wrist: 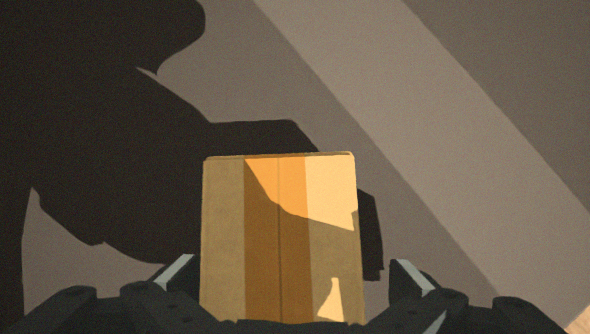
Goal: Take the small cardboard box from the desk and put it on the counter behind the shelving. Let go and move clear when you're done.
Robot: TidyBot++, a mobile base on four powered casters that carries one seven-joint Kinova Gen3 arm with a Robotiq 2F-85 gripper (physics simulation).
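Places are measured from the arm's base along level axes (x ahead, y left, z up), in centimetres.
Pixels of known places: gripper, fingertip midpoint: (pixel 294 278).
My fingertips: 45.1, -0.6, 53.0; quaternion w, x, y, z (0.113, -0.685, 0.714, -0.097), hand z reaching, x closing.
Note:
For each thing: its top centre in the pictures, then the offset to it from my fingertips, as dx, dy, dz. "spot": a spot on its surface instead. Level surfaces: height alone.
- small cardboard box at its top centre: (pixel 280 268) +0.5, +0.4, +3.3
- grey-brown surface at its surface level: dz -1.7
- small light wood-coloured patch at a spot on its surface: (pixel 581 321) spot: -20.4, -81.4, -92.7
The small cardboard box (pixel 280 235), with a brown tape stripe down its middle, is at the lower centre of the wrist view. It rests on a grey-brown surface (pixel 425 125), partly sunlit and partly in shadow. My gripper (pixel 294 278) is open around the box, with one finger on each side. A gap shows between the box and the right finger, and a narrower one at the left finger. The lower end of the box is hidden behind the gripper's base. The shelving does not show in this view.
A dark shadow of the arm and gripper falls across the left and centre of the surface. A brighter band of light runs diagonally on the right. A small light wood-coloured patch (pixel 581 321) shows at the bottom right corner.

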